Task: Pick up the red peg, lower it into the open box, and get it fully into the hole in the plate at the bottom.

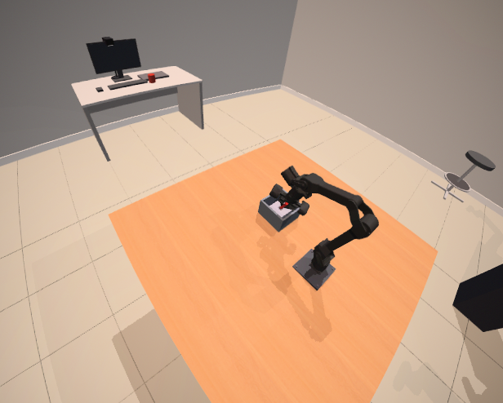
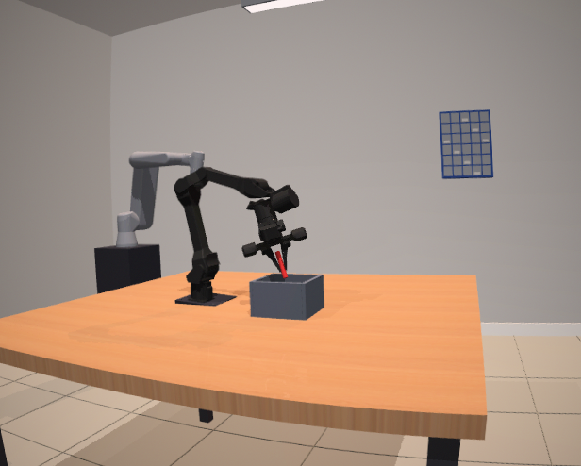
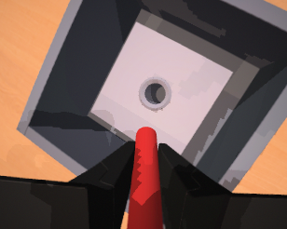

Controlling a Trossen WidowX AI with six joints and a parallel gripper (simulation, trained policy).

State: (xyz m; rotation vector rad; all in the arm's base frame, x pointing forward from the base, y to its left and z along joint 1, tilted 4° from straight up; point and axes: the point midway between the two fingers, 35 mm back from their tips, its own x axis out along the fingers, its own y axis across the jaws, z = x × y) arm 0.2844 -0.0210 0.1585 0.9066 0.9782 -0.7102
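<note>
The red peg is 10 mm behind my gripper tip, 10 mm to the left of it and 20 mm above it. The rest, counted from my gripper tip: grey box (20 mm ahead, 20 mm to the right, 90 mm below); plate (20 mm ahead, 20 mm to the right, 70 mm below).
</note>
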